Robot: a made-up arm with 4 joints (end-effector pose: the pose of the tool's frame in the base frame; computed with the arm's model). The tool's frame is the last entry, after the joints.
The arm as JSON. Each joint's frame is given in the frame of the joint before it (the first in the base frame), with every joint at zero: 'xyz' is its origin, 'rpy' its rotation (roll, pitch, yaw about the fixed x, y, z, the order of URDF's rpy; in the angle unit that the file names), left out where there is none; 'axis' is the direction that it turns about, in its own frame. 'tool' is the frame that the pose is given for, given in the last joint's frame.
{
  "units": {
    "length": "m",
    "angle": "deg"
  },
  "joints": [
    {
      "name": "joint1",
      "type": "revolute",
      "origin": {
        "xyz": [
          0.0,
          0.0,
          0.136
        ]
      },
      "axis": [
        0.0,
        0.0,
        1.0
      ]
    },
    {
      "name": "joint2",
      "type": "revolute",
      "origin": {
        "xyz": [
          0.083,
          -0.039,
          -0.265
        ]
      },
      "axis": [
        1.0,
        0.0,
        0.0
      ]
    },
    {
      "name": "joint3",
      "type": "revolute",
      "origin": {
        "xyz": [
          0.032,
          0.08,
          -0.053
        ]
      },
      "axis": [
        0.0,
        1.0,
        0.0
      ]
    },
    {
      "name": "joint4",
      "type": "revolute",
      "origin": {
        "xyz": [
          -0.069,
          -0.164,
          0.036
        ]
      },
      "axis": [
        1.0,
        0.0,
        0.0
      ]
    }
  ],
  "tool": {
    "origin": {
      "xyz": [
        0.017,
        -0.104,
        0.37
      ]
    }
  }
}
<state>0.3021 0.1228 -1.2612 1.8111</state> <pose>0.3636 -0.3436 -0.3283 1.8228 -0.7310 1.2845</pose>
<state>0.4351 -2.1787 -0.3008 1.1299</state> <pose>-0.0719 0.2396 0.2357 -1.0413 -0.2028 0.7081</pose>
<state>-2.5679 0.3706 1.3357 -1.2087</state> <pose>-0.2212 -0.3209 0.0077 0.7524 0.9864 -1.2932</pose>
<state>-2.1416 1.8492 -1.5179 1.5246</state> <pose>0.0722 -0.2400 -0.5402 0.7245 2.7712 -0.0592</pose>
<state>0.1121 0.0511 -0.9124 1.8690</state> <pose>0.2667 -0.4081 -0.3490 1.8168 -0.5554 0.9110</pose>
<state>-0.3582 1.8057 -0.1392 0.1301</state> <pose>-0.0966 -0.2850 -0.4334 1.8963 -0.4554 -0.3593</pose>
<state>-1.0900 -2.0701 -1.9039 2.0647</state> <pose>0.2597 -0.2596 0.2002 0.4184 0.6964 0.6525</pose>
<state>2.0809 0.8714 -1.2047 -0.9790</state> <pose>0.0549 -0.2106 0.0077 0.5813 -0.4508 1.0290</pose>
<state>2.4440 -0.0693 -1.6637 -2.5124</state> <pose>-0.3566 0.0741 -0.2299 0.0365 -1.5379 -0.1383</pose>
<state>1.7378 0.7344 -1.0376 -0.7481</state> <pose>0.0732 -0.2279 0.0023 0.5873 -0.5132 0.9530</pose>
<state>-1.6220 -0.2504 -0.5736 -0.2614</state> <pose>-0.0496 0.1595 0.1564 -0.8499 -0.0430 -1.5381</pose>
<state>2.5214 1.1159 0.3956 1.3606</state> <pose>0.0722 0.2241 -0.5588 0.2836 2.7521 0.8691</pose>
